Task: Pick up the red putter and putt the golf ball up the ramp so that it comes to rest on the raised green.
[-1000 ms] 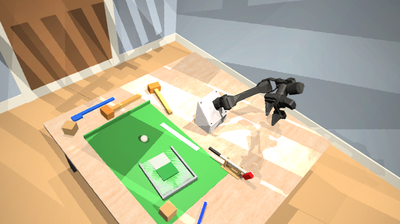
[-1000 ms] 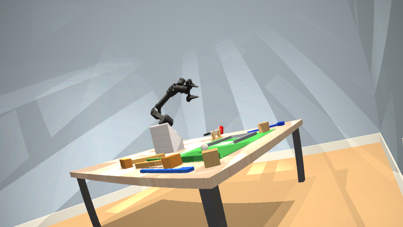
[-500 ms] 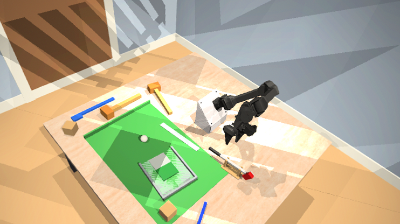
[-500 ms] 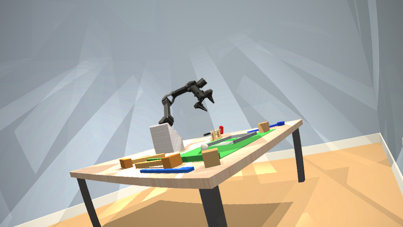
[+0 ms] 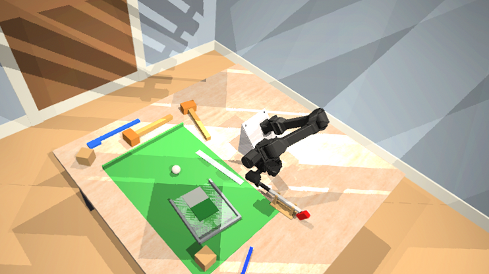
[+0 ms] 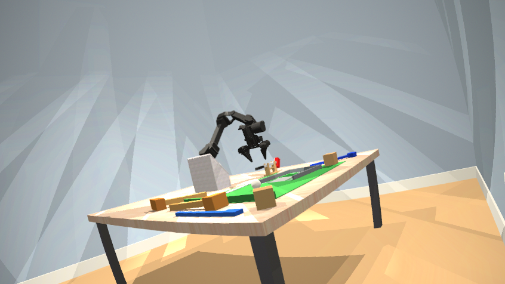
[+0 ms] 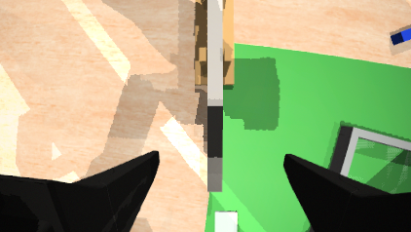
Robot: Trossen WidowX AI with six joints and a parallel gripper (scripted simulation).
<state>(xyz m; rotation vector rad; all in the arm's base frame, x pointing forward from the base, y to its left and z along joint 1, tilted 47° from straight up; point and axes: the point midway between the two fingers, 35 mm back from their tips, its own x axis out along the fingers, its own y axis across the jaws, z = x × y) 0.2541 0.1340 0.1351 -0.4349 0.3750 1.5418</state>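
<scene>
Right now my gripper tip is 250 mm to the left of the white bar, 100 mm above it and 30 mm short of it. Round my gripper tip: green mat 260 mm to the right, 220 mm ahead, 100 mm below; then blue putter 380 mm ahead, 210 mm to the left, 90 mm below; then white golf ball 370 mm to the right, 200 mm ahead, 80 mm below.
</scene>
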